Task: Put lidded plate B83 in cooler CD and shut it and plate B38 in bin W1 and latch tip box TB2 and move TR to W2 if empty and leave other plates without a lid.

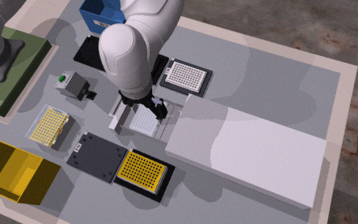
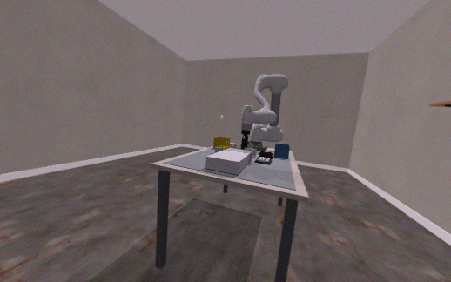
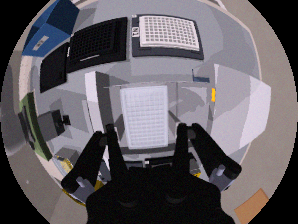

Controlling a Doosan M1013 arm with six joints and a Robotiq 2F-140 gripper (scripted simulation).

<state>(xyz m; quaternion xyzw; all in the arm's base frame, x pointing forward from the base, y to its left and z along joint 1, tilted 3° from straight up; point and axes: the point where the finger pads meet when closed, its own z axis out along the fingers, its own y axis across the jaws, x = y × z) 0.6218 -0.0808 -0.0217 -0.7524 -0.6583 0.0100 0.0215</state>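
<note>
The flat grey lid lies 1 cm below my hand. From my hand the other things lie so: cooler CD 17 cm ahead, 2 cm to the right, 1 cm below; then clear assay plate 2 cm below; then cooler drawer 3 cm ahead, 2 cm below.
</note>
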